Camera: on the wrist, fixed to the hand. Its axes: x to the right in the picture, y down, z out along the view.
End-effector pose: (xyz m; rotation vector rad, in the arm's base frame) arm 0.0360 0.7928 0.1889 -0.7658 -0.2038 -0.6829
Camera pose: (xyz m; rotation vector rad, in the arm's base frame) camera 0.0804 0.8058 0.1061 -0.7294 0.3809 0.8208
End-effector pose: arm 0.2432 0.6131 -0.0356 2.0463 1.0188 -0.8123
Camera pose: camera 0.3197 0.6116 0.0204 2.0096 -0.6885 0.0449
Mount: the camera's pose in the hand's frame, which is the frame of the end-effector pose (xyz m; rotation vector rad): -0.0060 0.0822 -0.0469 -0.0305 -0.0376 1.5728
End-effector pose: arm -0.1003 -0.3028 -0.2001 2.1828 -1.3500 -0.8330
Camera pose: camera -0.1224 -0.3300 -0.1120 0.5224 -2.3151 -0.1978
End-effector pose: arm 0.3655 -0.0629 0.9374 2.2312 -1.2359 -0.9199
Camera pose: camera 0.3499 -0.0976 1.0243 0.6204 -2.2442 -0.2612
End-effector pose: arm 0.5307 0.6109 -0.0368 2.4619 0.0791 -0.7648
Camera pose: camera 0.5669 0.5668 0.0390 1.6608 -1.5834 -0.0500
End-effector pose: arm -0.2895 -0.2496 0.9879 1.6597 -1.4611 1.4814
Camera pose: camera -0.3816 -0.2329 0.9729 -0.1558 2.2641 -1.4761
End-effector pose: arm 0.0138 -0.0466 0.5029 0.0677 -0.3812 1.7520
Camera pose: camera -0.0563 -0.0523 0.4393 0.2727 0.4699 -2.8866
